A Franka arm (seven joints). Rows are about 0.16 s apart.
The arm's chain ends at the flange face. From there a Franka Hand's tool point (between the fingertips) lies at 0.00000 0.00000 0.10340 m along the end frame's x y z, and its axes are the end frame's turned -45 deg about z.
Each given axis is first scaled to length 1.
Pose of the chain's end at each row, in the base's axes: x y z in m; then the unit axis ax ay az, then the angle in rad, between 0 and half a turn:
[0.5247, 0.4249, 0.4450, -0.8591, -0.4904, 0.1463, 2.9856]
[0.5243, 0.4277, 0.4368, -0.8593, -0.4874, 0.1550, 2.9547]
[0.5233, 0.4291, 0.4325, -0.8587, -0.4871, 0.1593, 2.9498]
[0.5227, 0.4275, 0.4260, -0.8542, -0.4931, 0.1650, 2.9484]
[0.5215, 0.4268, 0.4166, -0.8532, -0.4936, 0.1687, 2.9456]
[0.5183, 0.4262, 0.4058, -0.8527, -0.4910, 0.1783, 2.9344]
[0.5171, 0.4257, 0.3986, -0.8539, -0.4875, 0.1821, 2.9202]
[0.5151, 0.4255, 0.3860, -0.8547, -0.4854, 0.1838, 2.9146]
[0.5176, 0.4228, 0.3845, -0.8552, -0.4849, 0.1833, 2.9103]
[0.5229, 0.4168, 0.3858, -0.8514, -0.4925, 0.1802, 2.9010]
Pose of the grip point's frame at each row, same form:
[0.4910, 0.4240, 0.3473, -0.6092, -0.7859, 0.1058, 2.8853]
[0.4876, 0.4287, 0.3401, -0.6112, -0.7841, 0.1080, 2.8500]
[0.4857, 0.4301, 0.3362, -0.6110, -0.7838, 0.1111, 2.8422]
[0.4840, 0.4278, 0.3301, -0.6047, -0.7879, 0.1162, 2.8365]
[0.4821, 0.4269, 0.3210, -0.6037, -0.7882, 0.1191, 2.8311]
[0.4768, 0.4264, 0.3111, -0.6048, -0.7863, 0.1260, 2.8133]
[0.4743, 0.4270, 0.3045, -0.6077, -0.7840, 0.1268, 2.7972]
[0.4717, 0.4272, 0.2921, -0.6094, -0.7826, 0.1273, 2.7908]
[0.4741, 0.4249, 0.2907, -0.6100, -0.7823, 0.1260, 2.7872]
[0.4795, 0.4197, 0.2920, -0.6036, -0.7880, 0.1213, 2.7810]

